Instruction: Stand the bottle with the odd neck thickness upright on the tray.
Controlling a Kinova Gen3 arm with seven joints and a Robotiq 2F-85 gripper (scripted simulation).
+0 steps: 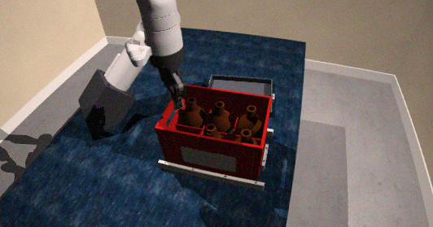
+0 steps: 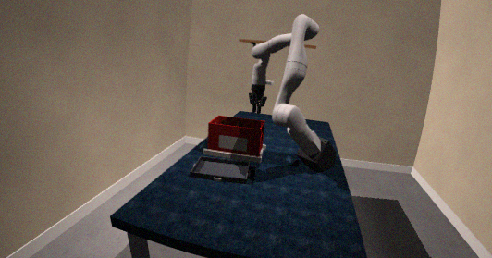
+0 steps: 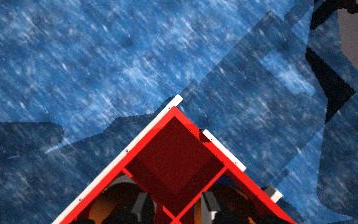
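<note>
The crate is 70 mm ahead of my hand, 70 mm to the left of it and 160 mm below it. Round my hand: grey tray 20 mm behind, 330 mm to the left, 230 mm below.
</note>
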